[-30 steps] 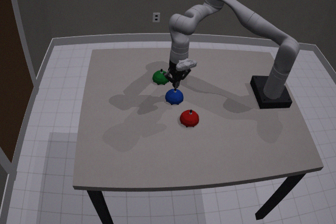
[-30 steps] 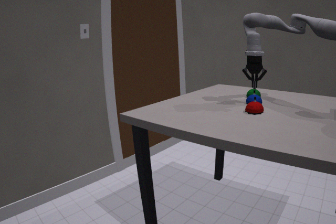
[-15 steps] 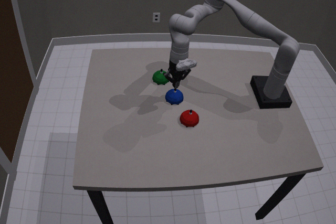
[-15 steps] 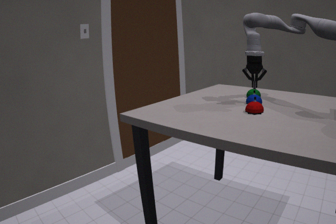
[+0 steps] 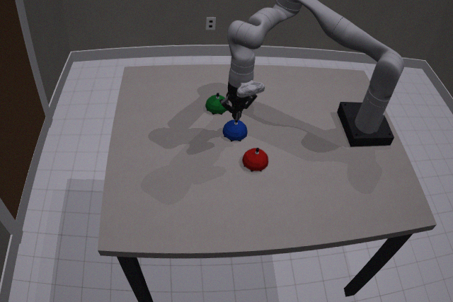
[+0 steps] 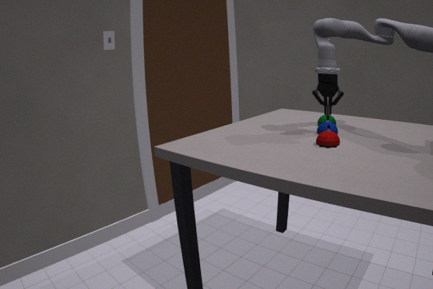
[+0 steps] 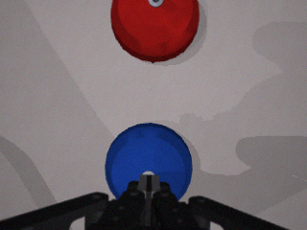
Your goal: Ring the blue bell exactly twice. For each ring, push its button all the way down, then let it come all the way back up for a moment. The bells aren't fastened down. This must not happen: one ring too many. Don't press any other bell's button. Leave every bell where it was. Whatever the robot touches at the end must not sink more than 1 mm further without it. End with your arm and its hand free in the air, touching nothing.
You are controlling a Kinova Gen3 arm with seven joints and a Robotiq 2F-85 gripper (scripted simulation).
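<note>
Now: the blue bell 50 mm below my hand. Also, from my hand: red bell (80 mm behind, 120 mm to the left, 50 mm below); then green bell (70 mm ahead, 120 mm to the right, 50 mm below).
</note>
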